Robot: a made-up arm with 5 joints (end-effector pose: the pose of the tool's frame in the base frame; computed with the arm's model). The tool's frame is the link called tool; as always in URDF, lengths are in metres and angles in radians.
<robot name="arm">
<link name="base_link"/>
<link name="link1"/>
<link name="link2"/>
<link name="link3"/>
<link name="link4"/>
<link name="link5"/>
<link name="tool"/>
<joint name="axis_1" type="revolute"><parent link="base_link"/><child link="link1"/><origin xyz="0.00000 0.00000 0.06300"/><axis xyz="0 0 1"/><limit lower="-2.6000" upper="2.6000" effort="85" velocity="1.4"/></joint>
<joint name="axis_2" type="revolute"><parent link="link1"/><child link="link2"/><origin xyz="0.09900 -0.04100 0.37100"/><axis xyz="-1 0 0"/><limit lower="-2.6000" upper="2.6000" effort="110" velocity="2.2"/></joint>
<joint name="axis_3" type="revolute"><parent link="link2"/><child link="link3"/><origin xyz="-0.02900 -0.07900 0.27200"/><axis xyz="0 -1 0"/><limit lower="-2.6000" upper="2.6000" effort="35" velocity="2.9"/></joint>
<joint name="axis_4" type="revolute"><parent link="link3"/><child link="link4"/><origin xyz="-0.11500 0.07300 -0.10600"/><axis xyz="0 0 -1"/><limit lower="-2.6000" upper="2.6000" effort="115" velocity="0.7"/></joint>
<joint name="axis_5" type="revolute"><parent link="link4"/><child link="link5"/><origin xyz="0.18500 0.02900 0.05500"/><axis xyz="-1 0 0"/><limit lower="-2.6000" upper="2.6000" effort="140" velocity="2.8"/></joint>
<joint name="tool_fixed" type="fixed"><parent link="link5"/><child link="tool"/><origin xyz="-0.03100 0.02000 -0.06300"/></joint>
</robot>
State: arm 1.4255 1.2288 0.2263 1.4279 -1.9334
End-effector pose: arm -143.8 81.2 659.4 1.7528 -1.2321 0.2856
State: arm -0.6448 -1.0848 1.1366 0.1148 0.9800
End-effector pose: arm -31.2 -338.6 524.8 0.3819 -0.3254 -1.7588
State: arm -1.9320 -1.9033 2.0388 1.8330 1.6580
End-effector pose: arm -186.8 -157.9 253.1 -2.9560 0.9925 -0.5768
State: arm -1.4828 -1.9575 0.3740 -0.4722 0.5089
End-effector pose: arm -215.7 -145.7 442.3 1.4386 -0.3032 -2.0012
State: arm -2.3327 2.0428 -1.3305 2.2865 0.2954
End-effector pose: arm 357.4 -216.9 363.8 1.3928 -0.3923 -0.5921
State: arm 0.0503 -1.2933 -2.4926 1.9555 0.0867
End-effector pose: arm 131.4 -507.4 396.9 -2.0588 0.9779 -0.9559
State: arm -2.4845 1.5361 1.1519 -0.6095 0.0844
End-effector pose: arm -27.3 -242.7 323.5 -1.6384 0.5777 -1.3232
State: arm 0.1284 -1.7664 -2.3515 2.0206 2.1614
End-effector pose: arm 253.2 -424.6 220.1 2.9761 1.2327 -0.2677
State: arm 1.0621 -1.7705 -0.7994 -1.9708 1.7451
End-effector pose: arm 311.0 -255.1 515.3 2.7038 -1.0110 -1.0453
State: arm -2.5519 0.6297 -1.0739 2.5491 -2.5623
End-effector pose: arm 90.2 -95.1 889.6 2.7962 -1.1636 0.6450
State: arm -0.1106 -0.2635 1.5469 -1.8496 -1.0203
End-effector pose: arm 137.4 50.4 487.0 -0.5274 0.0152 1.4668
